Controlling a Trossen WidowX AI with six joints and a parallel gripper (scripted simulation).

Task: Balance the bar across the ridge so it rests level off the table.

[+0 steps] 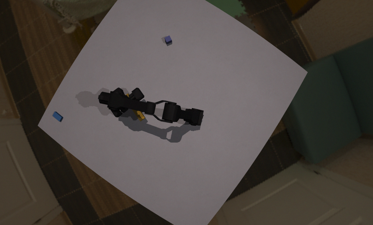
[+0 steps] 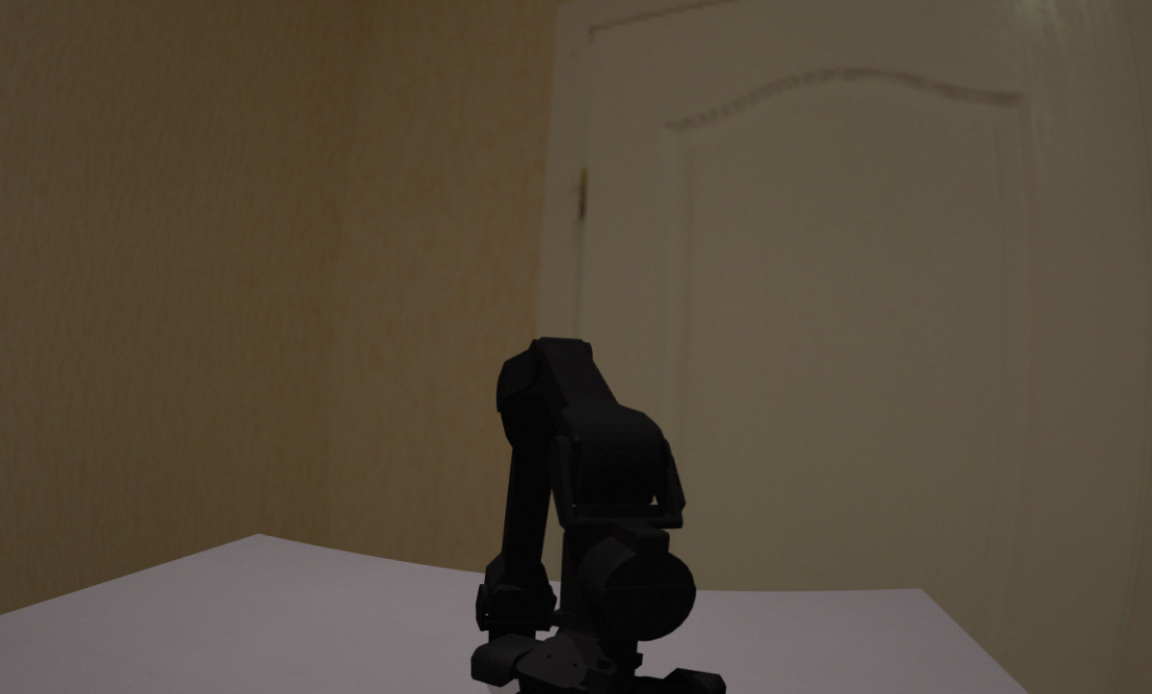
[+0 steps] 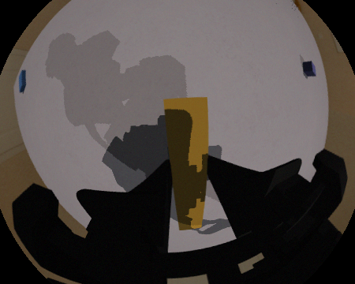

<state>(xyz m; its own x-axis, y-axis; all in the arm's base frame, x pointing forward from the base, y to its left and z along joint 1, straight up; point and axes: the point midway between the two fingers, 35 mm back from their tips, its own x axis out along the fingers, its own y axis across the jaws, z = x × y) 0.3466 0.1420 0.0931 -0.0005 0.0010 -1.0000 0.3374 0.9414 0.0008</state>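
The yellow bar lies 30 mm behind my gripper tip and 10 mm to the left of it. Round my gripper tip: purple-blue cube 430 mm to the right, 50 mm ahead, 40 mm below.
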